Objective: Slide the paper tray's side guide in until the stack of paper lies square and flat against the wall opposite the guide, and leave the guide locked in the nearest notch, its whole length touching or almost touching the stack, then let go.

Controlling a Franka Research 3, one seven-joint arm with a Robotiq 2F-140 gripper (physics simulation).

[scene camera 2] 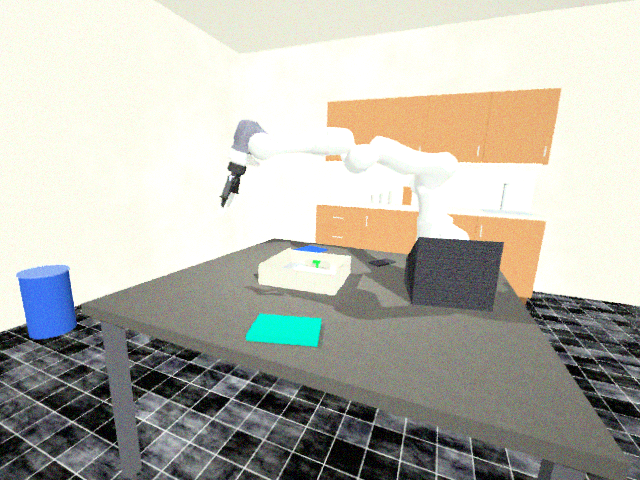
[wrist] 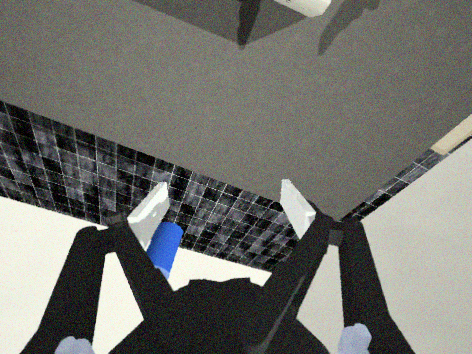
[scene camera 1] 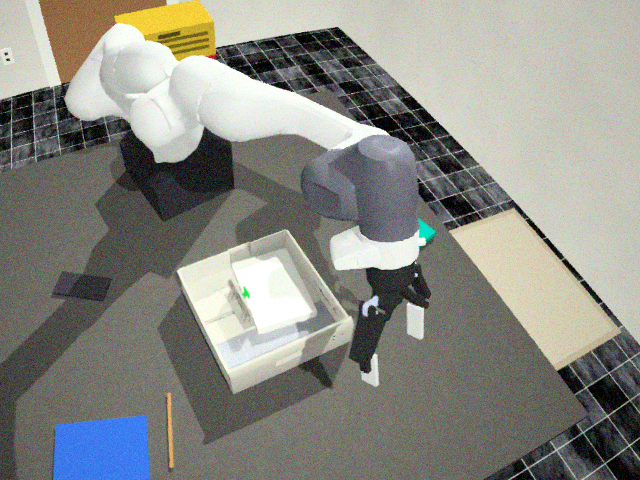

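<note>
The cream paper tray [scene camera 1: 281,364] [scene camera 2: 299,281] [wrist: 311,6] stands on the table, and a corner of it shows in the wrist view. The white stack of paper [scene camera 1: 276,294] lies inside, towards the right-hand wall in scene camera 1; whether it touches that wall I cannot tell. The side guide with its green tab [scene camera 1: 245,292] [scene camera 2: 316,264] stands along the stack's left side in scene camera 1; its contact with the stack and its notch are unclear. My gripper [scene camera 1: 392,355] [scene camera 2: 226,204] [wrist: 225,193] is open and empty, high above the table and outside the tray.
On the table are a blue sheet [scene camera 1: 100,446] [scene camera 2: 310,249], an orange stick [scene camera 1: 170,431], a dark flat pad [scene camera 1: 81,286] [scene camera 2: 381,262] and a teal block [scene camera 1: 425,233] [scene camera 2: 284,329]. The black base block [scene camera 1: 199,173] [scene camera 2: 454,273] stands under the arm.
</note>
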